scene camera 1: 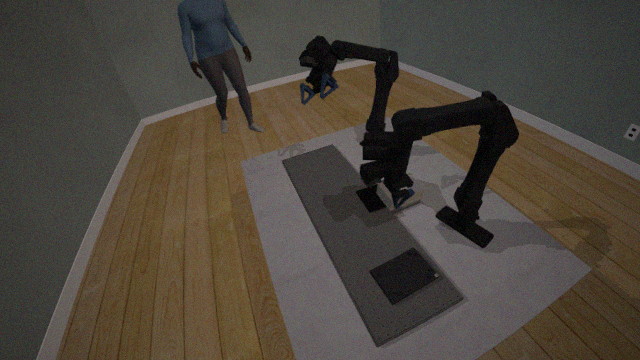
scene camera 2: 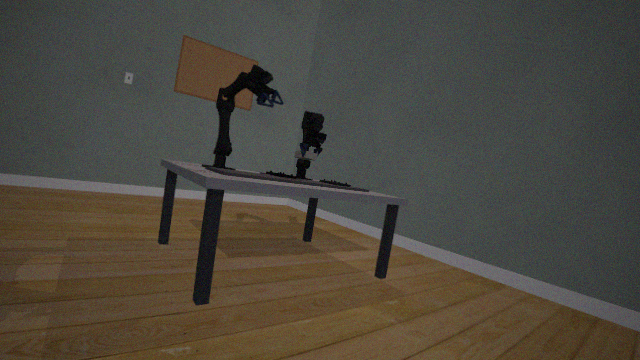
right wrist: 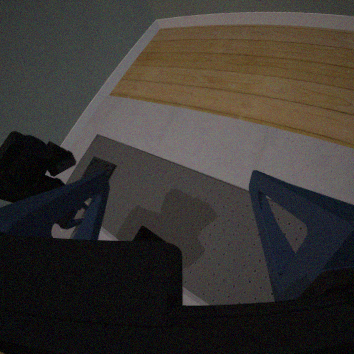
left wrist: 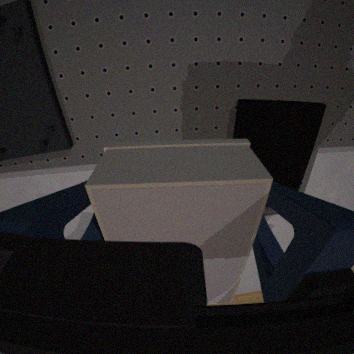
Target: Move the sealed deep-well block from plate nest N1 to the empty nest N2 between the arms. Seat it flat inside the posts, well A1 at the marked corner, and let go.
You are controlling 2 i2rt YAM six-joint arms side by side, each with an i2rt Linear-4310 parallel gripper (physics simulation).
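Frame: origin at the left arm's base, x ahead, y left, z up, level; metres.
Seen in the pictures: left gripper, fingertip midpoint: (scene camera 1: 389, 198) (scene camera 2: 308, 158) (right wrist: 86, 208) (left wrist: 178, 178); right gripper, fingertip midpoint: (scene camera 1: 311, 101) (scene camera 2: 278, 105) (right wrist: 178, 178); left arm's base, origin of the base link: (scene camera 1: 463, 226).
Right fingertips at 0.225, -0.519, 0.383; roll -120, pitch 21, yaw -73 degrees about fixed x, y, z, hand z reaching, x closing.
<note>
Offsets run from my right fingertips to a thing's top centre, as dx, dy, dz. Level surfaces: height alone.
The pale deep-well block {-0.064, +0.352, -0.197} (scene camera 1: 415, 198) (scene camera 2: 310, 155) (left wrist: 180, 165) is off the board, held between the blue fingers of my left gripper (scene camera 1: 403, 196) (scene camera 2: 311, 149) (left wrist: 178, 178), which is shut on it. The block hangs beside and above the black nest between the arms (scene camera 1: 371, 199) (left wrist: 278, 135) (scene camera 2: 280, 174), which looks empty; its posts and marked corner are too dark to tell. The other nest, N1 {+0.077, +0.508, -0.348} (scene camera 1: 404, 276) (left wrist: 30, 85) (scene camera 2: 335, 182), looks empty, with a small white mark at one corner. My right gripper (scene camera 1: 318, 90) (scene camera 2: 270, 98) (right wrist: 178, 178) is open and empty, high up.
The grey perforated board {dz -0.370} (scene camera 1: 345, 245) (left wrist: 145, 45) (right wrist: 225, 250) carries both nests and lies on the pale table (scene camera 1: 280, 280) (scene camera 2: 250, 189). The right arm (scene camera 1: 382, 95) (scene camera 2: 224, 130) stands beyond the left arm in scene camera 1. A person (scene camera 1: 212, 40) stands beyond the table.
</note>
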